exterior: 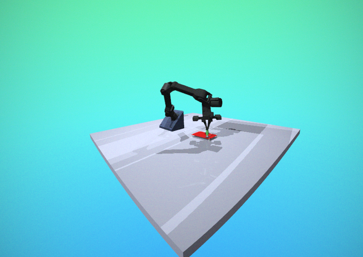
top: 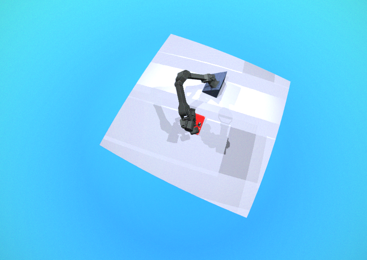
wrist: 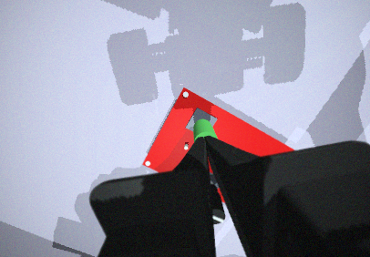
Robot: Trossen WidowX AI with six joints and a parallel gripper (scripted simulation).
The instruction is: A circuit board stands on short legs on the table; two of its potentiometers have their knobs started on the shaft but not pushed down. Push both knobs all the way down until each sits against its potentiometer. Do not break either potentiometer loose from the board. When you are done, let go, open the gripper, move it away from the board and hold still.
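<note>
The green knob lies 20 mm below my gripper tip. From my gripper tip the other things lie so: potentiometer 50 mm to the left, 50 mm behind, 20 mm below.
</note>
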